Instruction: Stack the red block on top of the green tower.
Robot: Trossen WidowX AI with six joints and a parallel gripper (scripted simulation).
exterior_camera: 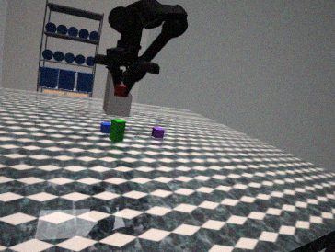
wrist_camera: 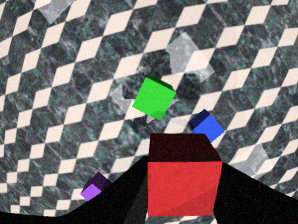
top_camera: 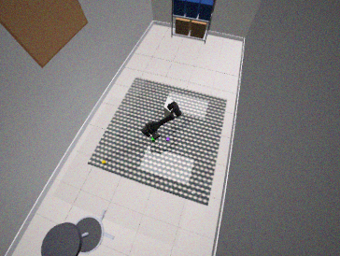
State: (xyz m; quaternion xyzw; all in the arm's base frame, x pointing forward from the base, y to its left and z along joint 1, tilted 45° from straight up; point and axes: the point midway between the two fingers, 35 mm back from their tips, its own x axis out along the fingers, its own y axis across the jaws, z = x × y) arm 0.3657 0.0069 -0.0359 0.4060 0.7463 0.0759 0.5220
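The blue block lies 120 mm below my gripper tip, 40 mm behind it and 30 mm to the right of it. Also, from my gripper tip: yellow block 470 mm ahead, 360 mm to the right, 120 mm below; then purple block 150 mm to the left, 120 mm below, 50 mm behind; then red block 10 mm above.
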